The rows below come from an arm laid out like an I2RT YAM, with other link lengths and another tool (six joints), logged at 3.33 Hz.
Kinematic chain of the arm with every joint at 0, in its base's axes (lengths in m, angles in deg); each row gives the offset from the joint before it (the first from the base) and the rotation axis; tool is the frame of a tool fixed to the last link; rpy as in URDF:
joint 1: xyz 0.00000 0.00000 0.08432 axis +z
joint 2: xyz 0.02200 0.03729 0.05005 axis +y
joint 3: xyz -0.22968 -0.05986 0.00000 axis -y
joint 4: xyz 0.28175 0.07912 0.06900 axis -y
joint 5: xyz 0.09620 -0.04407 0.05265 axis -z
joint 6: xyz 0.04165 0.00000 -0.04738 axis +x
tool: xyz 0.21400 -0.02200 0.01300 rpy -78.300 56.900 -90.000
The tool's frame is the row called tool.
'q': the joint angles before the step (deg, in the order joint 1, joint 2, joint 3, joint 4, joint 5, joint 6). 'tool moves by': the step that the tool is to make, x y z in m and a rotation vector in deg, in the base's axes. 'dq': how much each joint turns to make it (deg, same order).
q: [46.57, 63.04, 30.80, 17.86, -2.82, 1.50]
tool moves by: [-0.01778, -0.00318, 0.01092, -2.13, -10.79, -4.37]
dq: [7.56, -1.04, -6.64, 11.38, 13.61, -7.11]
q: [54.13, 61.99, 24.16, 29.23, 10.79, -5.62]
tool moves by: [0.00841, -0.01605, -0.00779, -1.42, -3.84, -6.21]
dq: [2.34, 4.37, -2.01, 8.17, 9.01, -2.88]
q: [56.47, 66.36, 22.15, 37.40, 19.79, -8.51]
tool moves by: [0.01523, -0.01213, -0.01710, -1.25, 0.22, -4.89]
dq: [0.06, 5.62, 1.06, 3.34, 4.97, 0.15]
